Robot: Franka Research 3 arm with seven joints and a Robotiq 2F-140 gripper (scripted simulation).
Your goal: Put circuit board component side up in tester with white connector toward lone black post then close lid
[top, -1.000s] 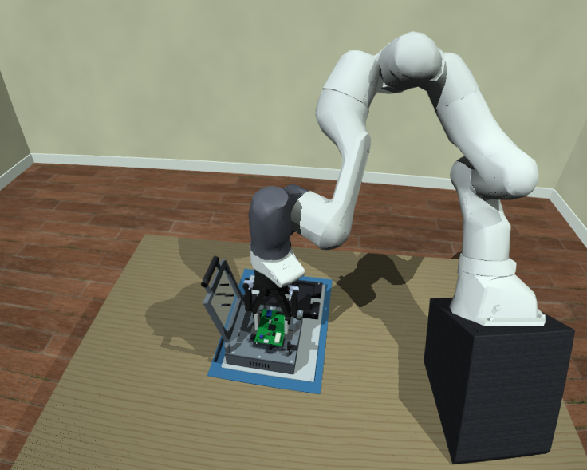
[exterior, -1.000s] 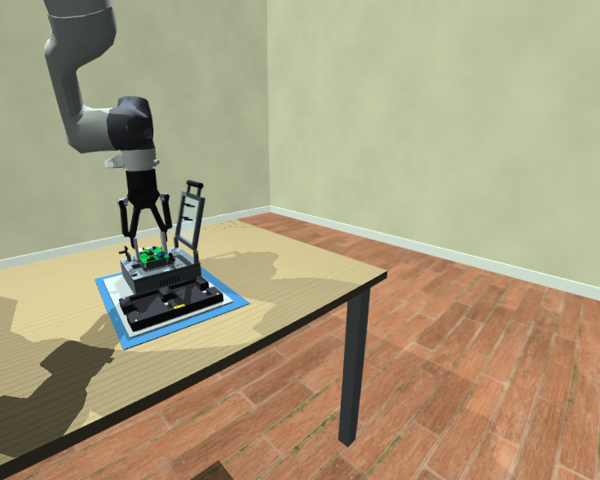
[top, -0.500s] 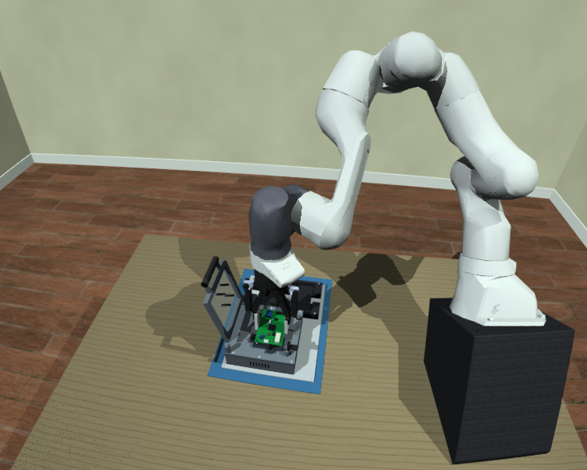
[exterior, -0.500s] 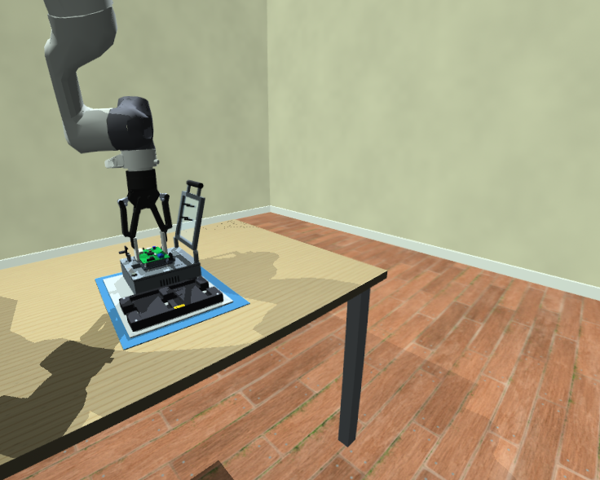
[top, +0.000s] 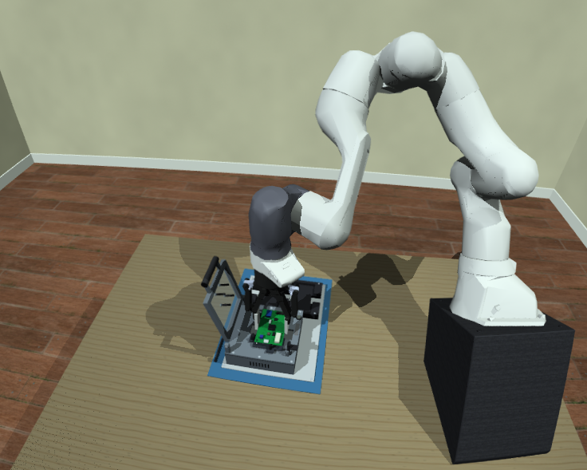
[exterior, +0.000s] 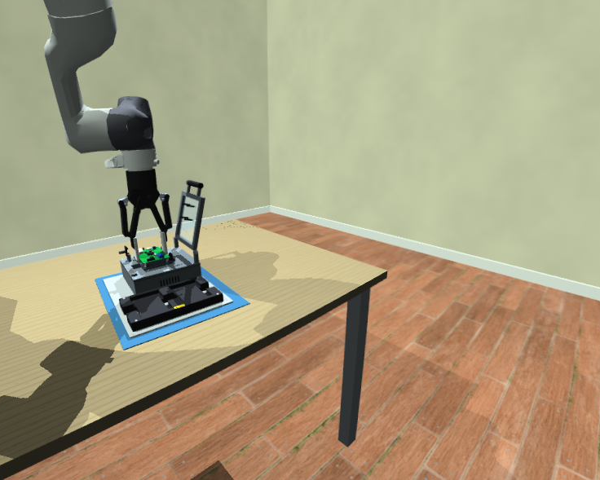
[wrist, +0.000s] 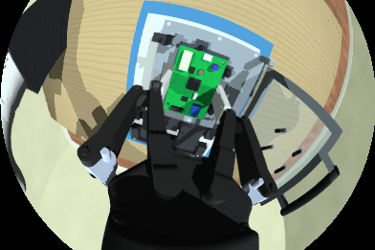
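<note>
The green circuit board lies 2 cm below my hand. Round my hand: lid (12 cm ahead, 8 cm above, 1 cm to the left).
</note>
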